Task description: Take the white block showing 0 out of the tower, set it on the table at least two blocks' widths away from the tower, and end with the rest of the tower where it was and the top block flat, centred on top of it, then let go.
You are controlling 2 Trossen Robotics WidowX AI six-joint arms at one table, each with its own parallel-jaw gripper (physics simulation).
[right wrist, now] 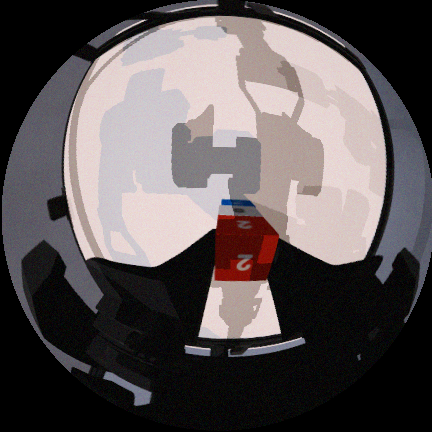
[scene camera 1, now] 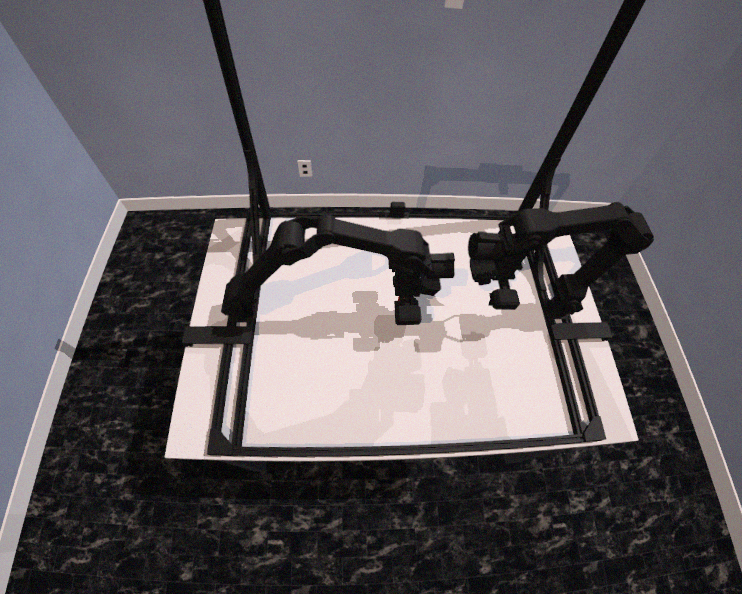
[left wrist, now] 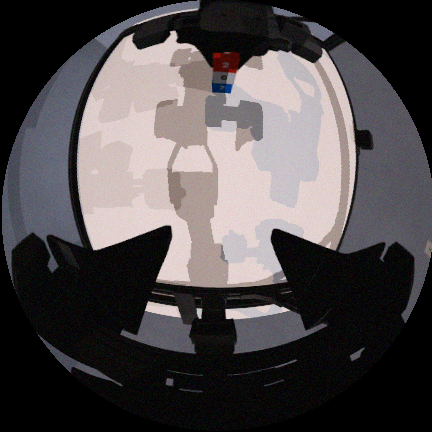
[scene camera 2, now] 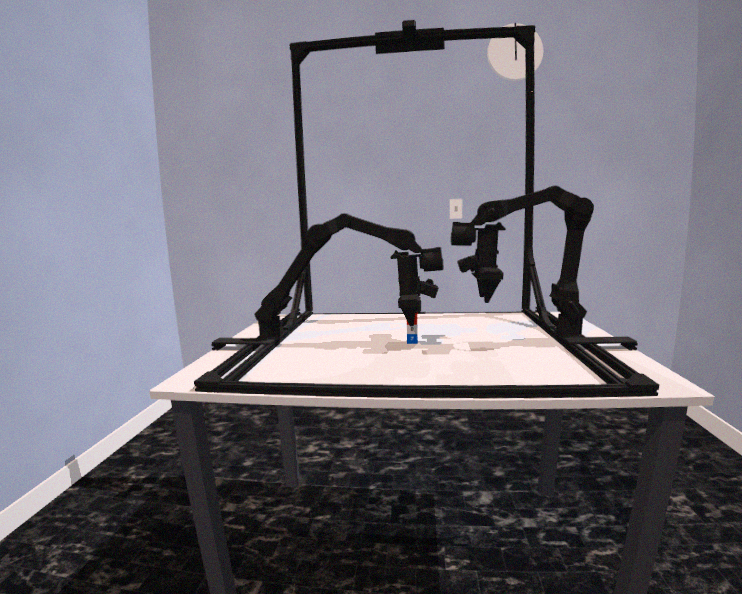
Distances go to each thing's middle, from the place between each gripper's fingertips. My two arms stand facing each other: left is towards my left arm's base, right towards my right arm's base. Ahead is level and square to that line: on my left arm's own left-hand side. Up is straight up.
Scene:
Right now my right hand is 2 cm below the red block showing 2 (right wrist: 244, 245).
The red block showing 2 is 21 cm to the right of my left hand and 5 cm below it.

